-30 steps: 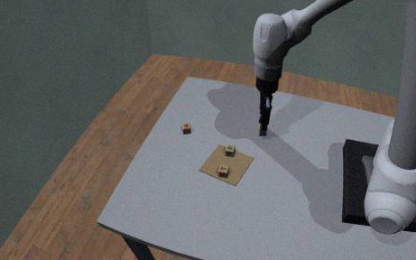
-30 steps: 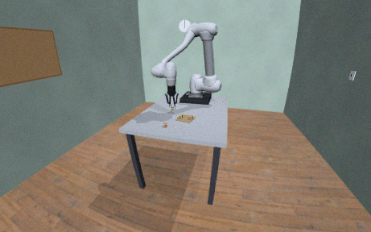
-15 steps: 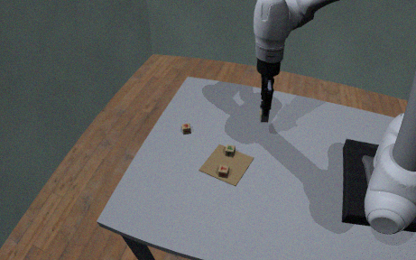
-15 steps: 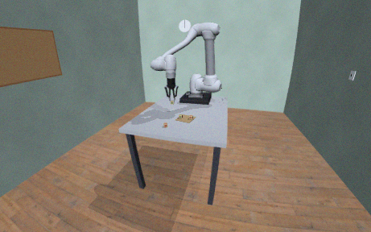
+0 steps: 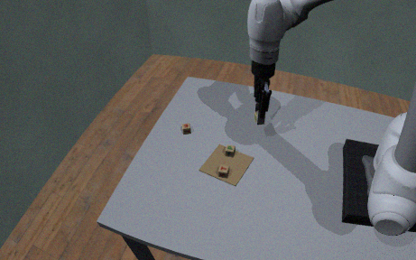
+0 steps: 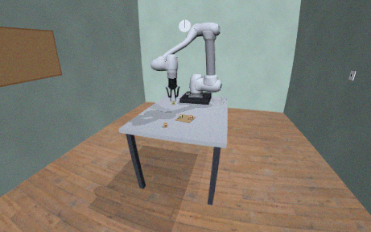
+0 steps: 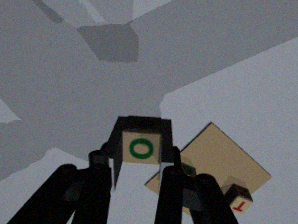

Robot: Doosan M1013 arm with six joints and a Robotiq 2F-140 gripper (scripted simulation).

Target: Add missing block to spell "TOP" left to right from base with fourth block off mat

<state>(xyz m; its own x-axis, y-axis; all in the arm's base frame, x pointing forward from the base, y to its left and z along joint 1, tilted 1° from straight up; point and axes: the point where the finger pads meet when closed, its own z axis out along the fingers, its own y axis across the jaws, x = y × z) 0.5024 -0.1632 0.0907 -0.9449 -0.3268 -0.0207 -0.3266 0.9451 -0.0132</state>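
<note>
Now: the tan mat 90 mm ahead of my hand, 130 mm to the left of it and 130 mm below it.
</note>
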